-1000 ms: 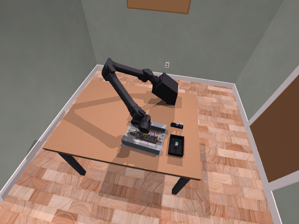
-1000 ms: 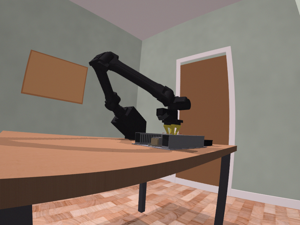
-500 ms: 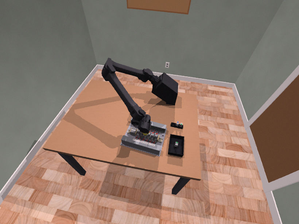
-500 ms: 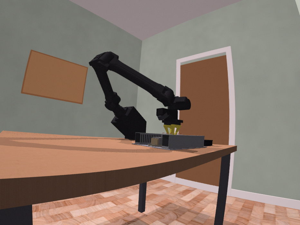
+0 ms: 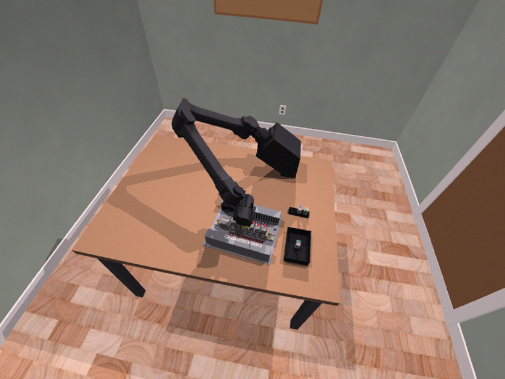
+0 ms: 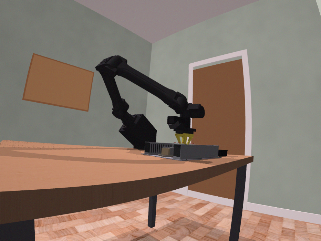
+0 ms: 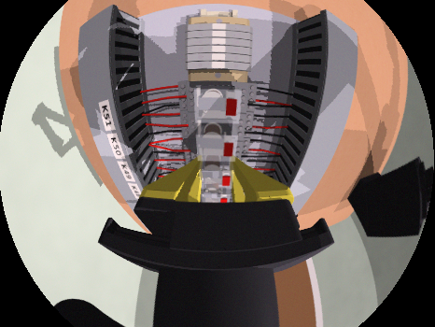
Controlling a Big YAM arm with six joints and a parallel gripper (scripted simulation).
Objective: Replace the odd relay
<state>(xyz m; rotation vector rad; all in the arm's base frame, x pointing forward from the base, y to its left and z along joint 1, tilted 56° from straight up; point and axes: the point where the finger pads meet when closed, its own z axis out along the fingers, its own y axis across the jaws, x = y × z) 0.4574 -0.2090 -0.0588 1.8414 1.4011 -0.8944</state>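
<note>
Right now the grey relay panel is 1 cm to the right of my hand and 5 cm below it. Also, from my hand: black tray (7 cm ahead, 25 cm to the left, 3 cm below).
</note>
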